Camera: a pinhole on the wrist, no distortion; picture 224 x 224 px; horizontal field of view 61.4 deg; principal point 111.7 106.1 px. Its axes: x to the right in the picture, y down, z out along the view. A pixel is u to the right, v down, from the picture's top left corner.
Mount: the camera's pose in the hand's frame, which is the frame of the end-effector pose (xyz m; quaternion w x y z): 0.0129 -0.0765 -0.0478 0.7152 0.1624 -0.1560 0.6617
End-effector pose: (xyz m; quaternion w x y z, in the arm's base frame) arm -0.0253 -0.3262 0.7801 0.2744 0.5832 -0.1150 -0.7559
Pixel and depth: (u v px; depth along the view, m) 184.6 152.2 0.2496
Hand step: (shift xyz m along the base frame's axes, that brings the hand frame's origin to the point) -0.2277 0.0696 0.0525
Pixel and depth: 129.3 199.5 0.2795
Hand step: -0.2316 0.1734 0.0848
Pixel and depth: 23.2 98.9 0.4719
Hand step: -0.4007 0.3512 -0.1652
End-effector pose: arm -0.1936 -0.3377 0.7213 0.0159 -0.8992 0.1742 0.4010
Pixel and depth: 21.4 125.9 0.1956
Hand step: 0.0071 0.2494 -0.0747
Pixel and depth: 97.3 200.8 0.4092
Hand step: -0.2572 0.3647 -0.0975
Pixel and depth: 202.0 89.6 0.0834
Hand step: 0.0075 0.0738 -0.0551
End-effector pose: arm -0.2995 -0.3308 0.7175 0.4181 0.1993 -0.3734 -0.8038
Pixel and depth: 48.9 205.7 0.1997
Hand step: -0.1232 0.2071 -0.0974
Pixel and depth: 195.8 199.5 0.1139
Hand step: -0.0667 0.0957 -0.0085
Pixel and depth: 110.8 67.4 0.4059
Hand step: -0.3886 0.1577 -0.0004
